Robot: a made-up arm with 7 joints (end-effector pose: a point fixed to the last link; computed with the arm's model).
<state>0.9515 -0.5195 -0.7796 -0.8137 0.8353 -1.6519 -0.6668</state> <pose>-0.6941 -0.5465 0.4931 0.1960 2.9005 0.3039</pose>
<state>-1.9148 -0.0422 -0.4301 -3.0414 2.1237 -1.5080 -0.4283</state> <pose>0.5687 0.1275 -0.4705 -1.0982 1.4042 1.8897</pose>
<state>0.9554 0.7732 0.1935 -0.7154 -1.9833 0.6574 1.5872</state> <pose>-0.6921 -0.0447 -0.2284 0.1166 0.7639 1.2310</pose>
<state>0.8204 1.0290 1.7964 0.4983 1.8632 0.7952 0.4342</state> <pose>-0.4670 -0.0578 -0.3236 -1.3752 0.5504 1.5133</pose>
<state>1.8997 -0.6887 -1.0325 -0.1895 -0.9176 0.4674 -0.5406</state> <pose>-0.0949 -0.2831 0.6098 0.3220 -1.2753 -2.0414</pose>
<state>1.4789 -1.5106 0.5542 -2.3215 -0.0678 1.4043 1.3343</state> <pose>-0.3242 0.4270 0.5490 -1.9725 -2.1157 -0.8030</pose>
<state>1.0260 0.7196 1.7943 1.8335 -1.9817 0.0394 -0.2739</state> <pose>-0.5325 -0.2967 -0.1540 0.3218 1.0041 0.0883</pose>
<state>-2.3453 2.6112 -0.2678 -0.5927 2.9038 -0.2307 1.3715</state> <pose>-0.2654 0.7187 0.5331 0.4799 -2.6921 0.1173</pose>
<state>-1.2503 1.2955 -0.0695 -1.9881 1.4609 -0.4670 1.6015</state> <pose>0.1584 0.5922 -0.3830 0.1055 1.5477 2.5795</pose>
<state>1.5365 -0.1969 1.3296 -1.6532 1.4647 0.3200 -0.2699</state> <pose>0.0414 -0.0048 0.2607 0.9383 0.4615 0.4691</pose>
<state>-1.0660 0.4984 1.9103 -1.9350 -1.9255 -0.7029 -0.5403</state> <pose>-0.2647 0.0000 -0.2649 -0.4758 -0.7487 -2.7154</pose>
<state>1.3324 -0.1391 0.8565 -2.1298 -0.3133 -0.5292 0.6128</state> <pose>-0.4544 0.1187 0.2543 -0.0696 0.8822 2.0184</pose>
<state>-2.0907 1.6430 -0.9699 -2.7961 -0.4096 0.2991 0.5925</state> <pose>0.4505 0.7068 -0.0721 1.0281 0.8658 -1.2474</pose>
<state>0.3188 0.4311 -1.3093 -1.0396 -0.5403 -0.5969 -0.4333</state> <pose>-0.7795 -0.3691 -0.5934 -0.7209 1.3659 2.0137</pose>
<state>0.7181 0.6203 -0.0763 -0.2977 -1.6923 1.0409 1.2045</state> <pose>-0.6283 -0.1006 -0.2907 0.1675 0.5174 1.3329</pose>
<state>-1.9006 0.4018 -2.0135 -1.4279 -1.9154 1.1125 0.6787</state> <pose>0.5558 0.2700 -0.4018 -1.4681 -0.5569 2.6030</pose>
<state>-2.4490 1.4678 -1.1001 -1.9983 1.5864 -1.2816 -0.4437</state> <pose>0.5227 0.9522 0.3250 2.0611 -0.0259 -2.3399</pose>
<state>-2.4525 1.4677 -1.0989 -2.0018 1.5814 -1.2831 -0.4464</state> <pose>0.5228 0.9521 0.3277 2.0708 -0.0177 -2.3258</pose>
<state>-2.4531 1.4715 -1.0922 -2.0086 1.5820 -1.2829 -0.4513</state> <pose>0.5197 0.9523 0.3267 2.0728 -0.0081 -2.3071</pose>
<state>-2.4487 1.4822 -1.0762 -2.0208 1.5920 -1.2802 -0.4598</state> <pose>0.5114 0.9530 0.3196 2.0619 0.0034 -2.2805</pose>
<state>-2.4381 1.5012 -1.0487 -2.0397 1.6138 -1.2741 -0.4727</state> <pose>0.4965 0.9536 0.3048 2.0351 0.0172 -2.2450</pose>
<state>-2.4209 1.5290 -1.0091 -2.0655 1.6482 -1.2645 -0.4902</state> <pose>0.4752 0.9535 0.2823 1.9918 0.0332 -2.2007</pose>
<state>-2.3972 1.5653 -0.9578 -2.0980 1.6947 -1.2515 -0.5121</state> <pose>0.4478 0.9515 0.2526 1.9336 0.0514 -2.1484</pose>
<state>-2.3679 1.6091 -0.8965 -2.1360 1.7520 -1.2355 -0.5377</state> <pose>0.4157 0.9465 0.2174 1.8635 0.0715 -2.0901</pose>
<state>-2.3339 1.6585 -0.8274 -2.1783 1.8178 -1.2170 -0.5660</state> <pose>0.3805 0.9378 0.1787 1.7854 0.0936 -2.0285</pose>
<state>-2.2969 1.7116 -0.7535 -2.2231 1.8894 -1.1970 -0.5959</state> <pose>0.3440 0.9255 0.1389 1.7040 0.1176 -1.9660</pose>
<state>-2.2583 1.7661 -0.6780 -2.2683 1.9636 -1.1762 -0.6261</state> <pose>0.3079 0.9101 0.1003 1.6230 0.1437 -1.9060</pose>
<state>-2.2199 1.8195 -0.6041 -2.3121 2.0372 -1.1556 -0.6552</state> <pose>0.2736 0.8929 0.0646 1.5462 0.1710 -1.8509</pose>
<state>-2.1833 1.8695 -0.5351 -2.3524 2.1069 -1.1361 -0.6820</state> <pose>0.2423 0.8752 0.0331 1.4759 0.1986 -1.8031</pose>
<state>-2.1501 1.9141 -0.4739 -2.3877 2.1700 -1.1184 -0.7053</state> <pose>0.2150 0.8584 0.0068 1.4146 0.2244 -1.7642</pose>
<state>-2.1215 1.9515 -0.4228 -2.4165 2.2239 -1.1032 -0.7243</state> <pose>0.1921 0.8436 -0.0142 1.3632 0.2469 -1.7350</pose>
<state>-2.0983 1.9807 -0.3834 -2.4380 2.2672 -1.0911 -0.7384</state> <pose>0.1741 0.8317 -0.0301 1.3225 0.2637 -1.7158</pose>
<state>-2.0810 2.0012 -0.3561 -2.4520 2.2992 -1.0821 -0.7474</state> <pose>0.1611 0.8230 -0.0409 1.2927 0.2741 -1.7060</pose>
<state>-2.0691 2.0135 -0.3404 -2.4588 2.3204 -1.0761 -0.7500</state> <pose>0.1529 0.8177 -0.0478 1.2740 0.2765 -1.7054</pose>
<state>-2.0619 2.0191 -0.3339 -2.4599 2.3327 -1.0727 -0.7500</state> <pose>0.1482 0.8149 -0.0513 1.2623 0.2739 -1.7106</pose>
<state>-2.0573 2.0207 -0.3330 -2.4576 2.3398 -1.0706 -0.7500</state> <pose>0.1454 0.8134 -0.0529 1.2530 0.2694 -1.7192</pose>
